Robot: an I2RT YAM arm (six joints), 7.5 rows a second.
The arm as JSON. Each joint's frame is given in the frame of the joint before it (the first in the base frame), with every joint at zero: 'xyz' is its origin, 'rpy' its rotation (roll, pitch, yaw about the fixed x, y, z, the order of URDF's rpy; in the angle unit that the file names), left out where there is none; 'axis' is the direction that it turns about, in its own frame. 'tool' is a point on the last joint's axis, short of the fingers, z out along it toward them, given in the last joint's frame.
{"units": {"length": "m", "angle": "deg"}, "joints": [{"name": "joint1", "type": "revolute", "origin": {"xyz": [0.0, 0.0, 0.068]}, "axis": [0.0, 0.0, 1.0]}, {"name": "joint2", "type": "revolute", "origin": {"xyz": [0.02, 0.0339, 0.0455]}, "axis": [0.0, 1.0, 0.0]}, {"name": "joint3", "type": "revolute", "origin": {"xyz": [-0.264, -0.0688, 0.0]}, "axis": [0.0, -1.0, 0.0]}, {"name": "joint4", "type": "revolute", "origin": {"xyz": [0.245, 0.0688, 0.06]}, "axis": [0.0, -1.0, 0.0]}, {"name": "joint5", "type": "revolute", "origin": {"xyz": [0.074, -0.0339, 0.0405]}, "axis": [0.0, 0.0, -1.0]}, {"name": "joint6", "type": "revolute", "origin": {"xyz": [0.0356, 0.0, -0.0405]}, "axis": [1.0, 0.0, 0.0]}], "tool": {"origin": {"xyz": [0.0, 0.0, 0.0], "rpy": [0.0, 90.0, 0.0]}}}
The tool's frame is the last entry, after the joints.
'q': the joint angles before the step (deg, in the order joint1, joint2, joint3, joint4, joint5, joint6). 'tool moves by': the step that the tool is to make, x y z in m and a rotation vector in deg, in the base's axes. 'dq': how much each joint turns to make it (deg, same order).
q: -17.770 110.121 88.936 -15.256 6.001 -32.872
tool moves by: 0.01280 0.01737 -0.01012 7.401 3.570 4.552
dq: 2.123 3.154 4.033 -6.603 -5.721 3.151
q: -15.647 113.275 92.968 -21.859 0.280 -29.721
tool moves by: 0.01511 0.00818 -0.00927 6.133 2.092 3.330
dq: 1.054 4.054 4.846 -4.318 -5.368 2.292
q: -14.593 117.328 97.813 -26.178 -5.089 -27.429
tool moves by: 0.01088 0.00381 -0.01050 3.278 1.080 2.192
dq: 0.530 3.074 2.727 -1.418 -3.255 0.797
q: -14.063 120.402 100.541 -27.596 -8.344 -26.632
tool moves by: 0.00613 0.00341 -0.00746 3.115 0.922 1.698
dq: 0.352 1.938 1.675 -1.230 -2.987 0.877
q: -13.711 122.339 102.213 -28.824 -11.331 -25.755
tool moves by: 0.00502 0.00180 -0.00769 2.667 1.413 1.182
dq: 0.176 1.936 1.759 -1.672 -2.376 0.703
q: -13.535 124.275 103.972 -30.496 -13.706 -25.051
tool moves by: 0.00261 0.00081 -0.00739 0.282 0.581 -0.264
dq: 0.175 0.966 0.003 0.436 0.168 0.442
